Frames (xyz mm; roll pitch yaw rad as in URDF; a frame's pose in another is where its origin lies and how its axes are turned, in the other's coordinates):
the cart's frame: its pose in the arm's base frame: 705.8 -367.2 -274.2 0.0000 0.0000 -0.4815
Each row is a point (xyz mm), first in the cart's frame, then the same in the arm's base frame.
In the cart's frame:
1: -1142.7 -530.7 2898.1
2: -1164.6 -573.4 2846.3
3: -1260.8 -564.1 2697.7
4: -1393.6 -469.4 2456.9
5: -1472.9 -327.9 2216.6
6: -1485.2 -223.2 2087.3
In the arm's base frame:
1: -552.7 -308.4 2623.9
2: -591.9 -336.1 2572.1
3: -672.9 -283.3 2423.5
4: -746.7 -137.8 2182.7
5: -751.5 24.3 1942.4
6: -713.9 122.8 1813.1

